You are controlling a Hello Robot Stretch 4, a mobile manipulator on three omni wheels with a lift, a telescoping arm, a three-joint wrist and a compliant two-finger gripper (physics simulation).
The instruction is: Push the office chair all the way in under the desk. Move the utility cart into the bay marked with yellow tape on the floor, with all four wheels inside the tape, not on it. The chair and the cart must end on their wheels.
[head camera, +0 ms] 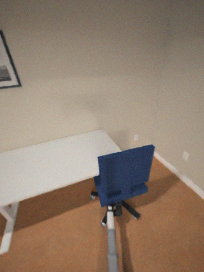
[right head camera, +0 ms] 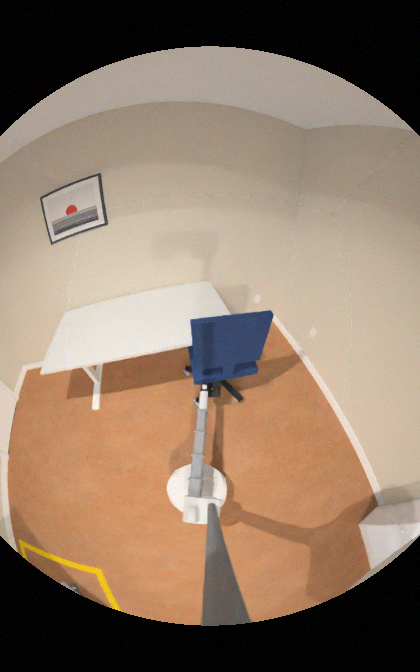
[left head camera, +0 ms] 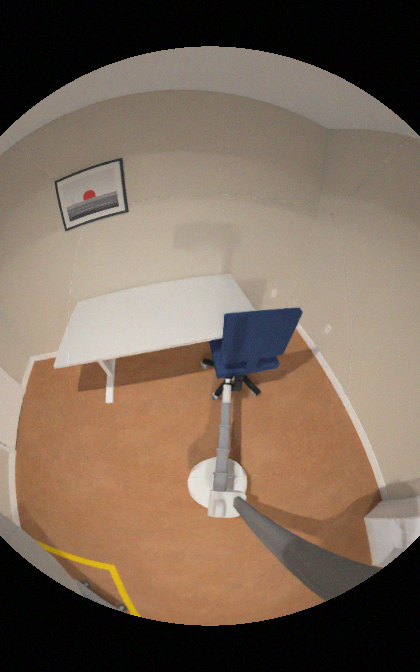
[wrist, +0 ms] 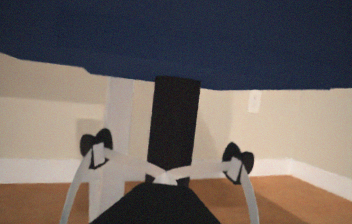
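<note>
The blue office chair [head camera: 125, 172] [left head camera: 260, 335] [right head camera: 230, 345] [wrist: 175, 40] stands upright at the right end of the white desk [head camera: 45, 165] [left head camera: 150, 320] [right head camera: 135, 325]; its backrest hides the desk's front right corner. My gripper [wrist: 168, 148] is open, low under the seat, with the chair's black column ahead between its spread fingers; contact cannot be told. The chair hides the gripper in the head views. Yellow tape [left head camera: 114, 568] [right head camera: 100, 571] shows at the lower left. Part of the grey utility cart [left head camera: 95, 592] shows beyond the tape line, with small casters; its full position is cut off.
My white base [left head camera: 200, 482] [right head camera: 177, 487] stands behind the chair, joined by the extended arm [left head camera: 224, 440] [right head camera: 199, 440]. A white desk leg [wrist: 119, 110] is left of the column. Walls meet behind the chair. A white box-like piece [left head camera: 392, 530] [right head camera: 387, 535] stands at the lower right.
</note>
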